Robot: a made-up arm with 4 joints.
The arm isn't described. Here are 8 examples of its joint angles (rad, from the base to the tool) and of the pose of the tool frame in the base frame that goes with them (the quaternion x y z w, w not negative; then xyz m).
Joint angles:
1: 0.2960 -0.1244 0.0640 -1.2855
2: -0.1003 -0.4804 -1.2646 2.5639
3: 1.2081 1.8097 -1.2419 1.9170
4: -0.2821 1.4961 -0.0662 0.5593
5: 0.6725 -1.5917 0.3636 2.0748
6: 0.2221 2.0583 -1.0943 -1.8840
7: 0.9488 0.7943 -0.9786 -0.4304
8: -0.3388 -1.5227 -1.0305 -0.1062
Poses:
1: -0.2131 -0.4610 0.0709 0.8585 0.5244 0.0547 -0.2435
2: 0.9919 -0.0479 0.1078 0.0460 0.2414 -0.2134 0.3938
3: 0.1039 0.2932 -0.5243 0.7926 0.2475 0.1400 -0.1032
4: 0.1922 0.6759 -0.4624 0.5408 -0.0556 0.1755 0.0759
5: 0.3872 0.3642 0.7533 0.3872 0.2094 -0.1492 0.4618
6: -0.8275 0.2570 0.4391 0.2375 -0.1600 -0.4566 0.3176
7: -0.3651 0.0112 -0.0468 0.9297 0.1126 0.0705 -0.3841
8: 0.4751 -0.6158 -0.4210 0.4667 0.4924 0.0236 0.6955
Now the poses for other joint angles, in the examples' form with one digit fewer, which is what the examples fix.
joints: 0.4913 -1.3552 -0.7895 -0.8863
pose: 0.317 -0.534 -0.340 0.706 0.623 0.378 0.456
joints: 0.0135 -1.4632 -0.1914 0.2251
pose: 0.461 -0.543 0.078 0.698 0.351 0.259 0.416
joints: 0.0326 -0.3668 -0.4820 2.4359
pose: 0.905 0.362 0.094 0.205 0.352 -0.195 0.416
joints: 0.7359 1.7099 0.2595 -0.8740
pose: -0.372 0.428 0.430 0.702 -0.131 -0.403 0.100
